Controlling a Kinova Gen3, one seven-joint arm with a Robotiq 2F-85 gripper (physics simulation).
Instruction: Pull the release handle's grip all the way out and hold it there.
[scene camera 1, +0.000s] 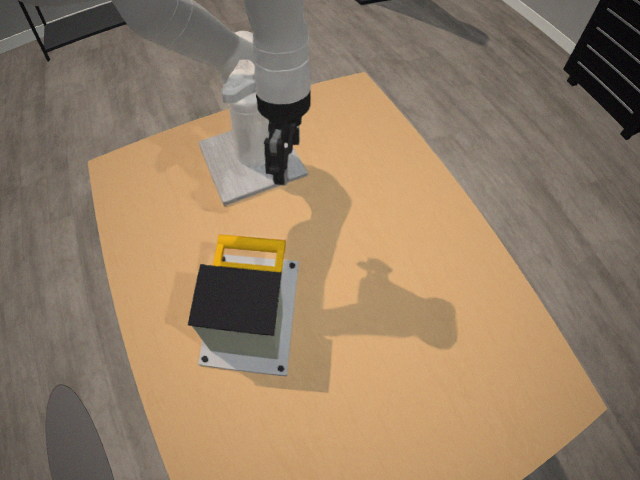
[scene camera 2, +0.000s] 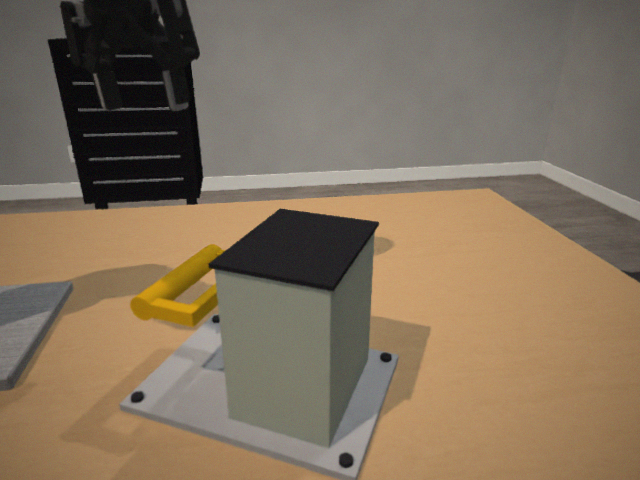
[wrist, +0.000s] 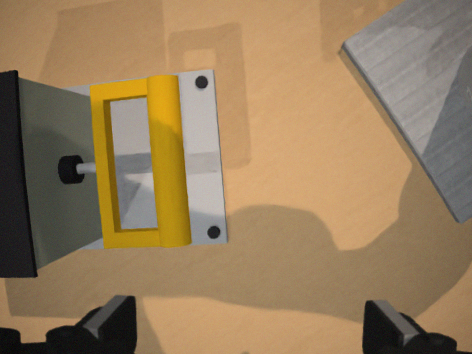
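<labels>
There's a grey base plate (scene camera 1: 208, 358) here, and it's 82 cm from the lens. My gripper (scene camera 1: 287, 162) is 68 cm from the lens, so my gripper is nearer to the lens than the grey base plate.
</labels>
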